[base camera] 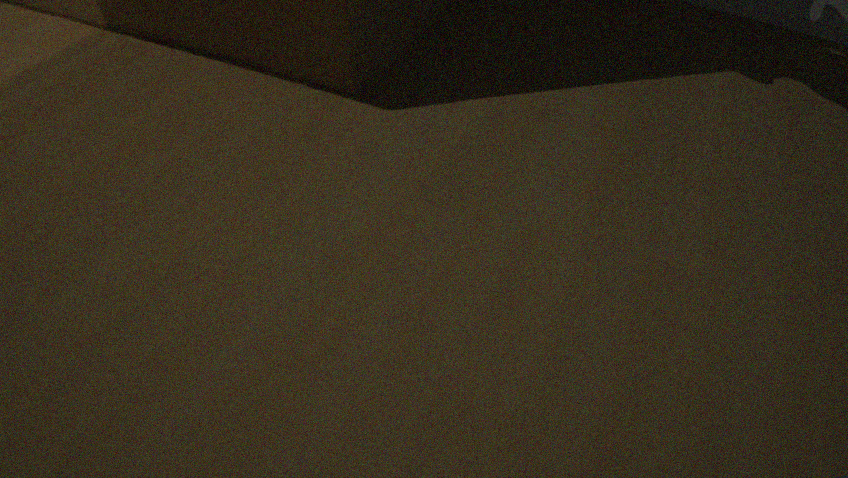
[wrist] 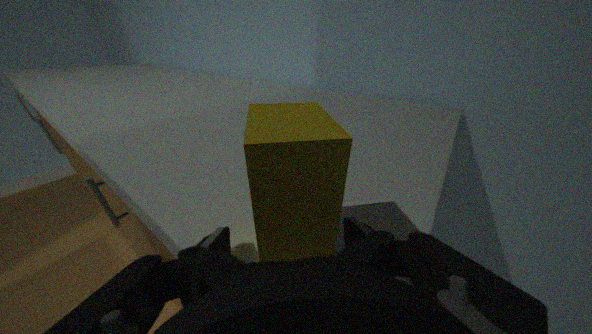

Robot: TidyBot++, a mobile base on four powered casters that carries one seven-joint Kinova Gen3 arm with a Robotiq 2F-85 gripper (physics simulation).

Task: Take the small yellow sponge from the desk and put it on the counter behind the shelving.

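Places are measured from the arm's base along level axes (x ahead, y left, z up), in millimetres.
Pixels of known places: gripper, fingertip midpoint: [wrist: 288,234].
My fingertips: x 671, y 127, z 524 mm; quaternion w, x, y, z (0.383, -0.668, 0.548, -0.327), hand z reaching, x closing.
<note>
Behind a point stands the place of what it marks.
The small yellow sponge [wrist: 299,195] @[x 643, y 117, z 585 mm] is upright in the middle of the wrist view, over the pale counter [wrist: 150,130] @[x 884, y 398, z 513 mm]. Its lower end is hidden by the gripper, so its contact with the counter does not show. My gripper [wrist: 288,234] @[x 671, y 127, z 524 mm] is open, with one dark finger on each side of the sponge and a gap at the left finger. A dark shadow lies on the counter to the right of the sponge. The desk and the shelving cannot be made out in either view.
A blue-grey wall [wrist: 390,50] @[x 1206, y -75, z 630 mm] stands behind the counter and to its right. Wooden cabinet fronts with a dark handle [wrist: 106,202] are below the counter's left edge. In the base camera view, the dim floor [base camera: 415,285] @[x 361, y -17, z -397 mm] meets a dark upright surface [base camera: 504,47] at the top.
</note>
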